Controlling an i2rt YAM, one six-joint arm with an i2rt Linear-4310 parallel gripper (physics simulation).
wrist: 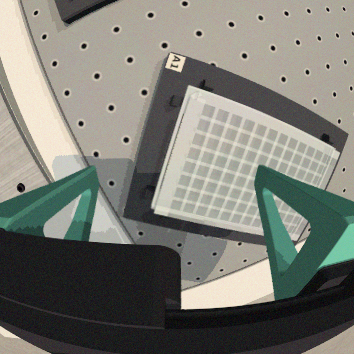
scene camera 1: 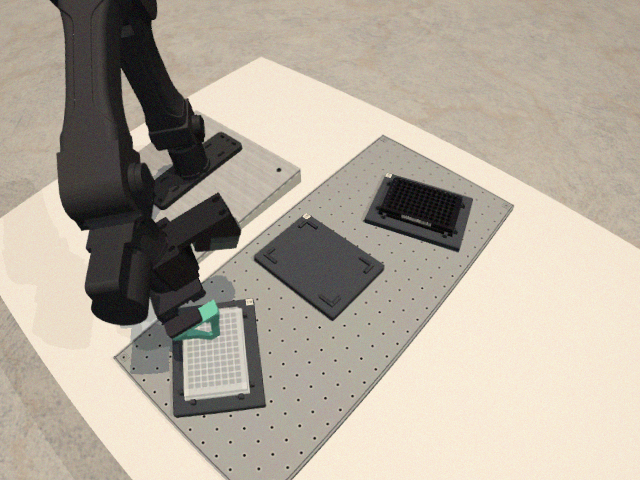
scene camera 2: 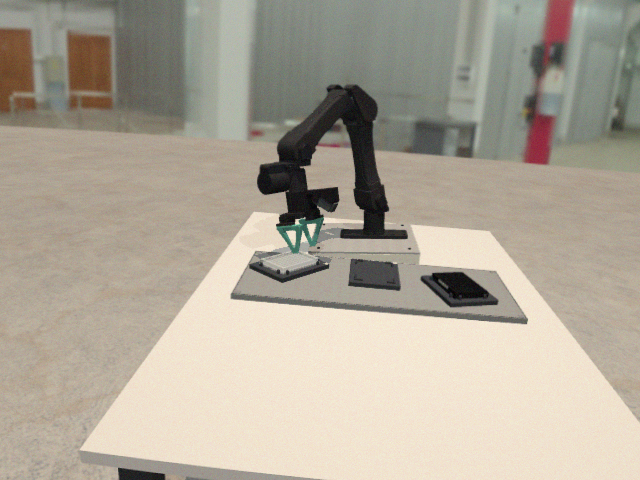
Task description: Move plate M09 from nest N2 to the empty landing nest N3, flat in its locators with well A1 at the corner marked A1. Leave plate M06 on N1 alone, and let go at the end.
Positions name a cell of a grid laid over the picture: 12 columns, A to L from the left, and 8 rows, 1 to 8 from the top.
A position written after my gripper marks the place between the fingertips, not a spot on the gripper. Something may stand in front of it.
Scene:
my gripper: wrist F4; scene camera 1 D6; scene camera 2 F5
clear white well plate: wrist H4; scene camera 1 E7; scene camera 2 F5
black well plate: scene camera 1 I4; scene camera 2 I5; not seen in the wrist view (out of frame)

